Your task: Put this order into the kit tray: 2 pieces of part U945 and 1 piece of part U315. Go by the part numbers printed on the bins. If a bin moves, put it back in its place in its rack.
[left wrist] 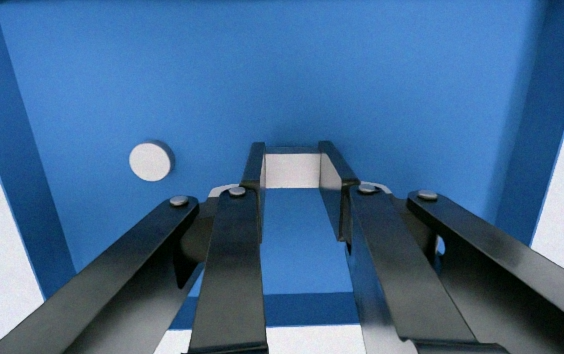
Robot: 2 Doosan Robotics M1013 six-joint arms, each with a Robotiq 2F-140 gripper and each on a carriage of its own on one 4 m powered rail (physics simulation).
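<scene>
My left gripper (pixel 291 162) is shut on a pale grey, block-shaped part (pixel 292 171), with one finger against each side of it. Both are over the inside of a blue tray (pixel 350 75), which fills most of the left wrist view. How far the held part is above the tray floor is hard to tell. A white round part (pixel 150 161) with a flat top is in the tray, to the left of the fingers and apart from them. No part numbers or bins show. My right gripper does not show.
The tray's side walls stand at the left and right edges of the view, and its near wall crosses below the fingers. A white surface (pixel 15 280) shows outside the tray.
</scene>
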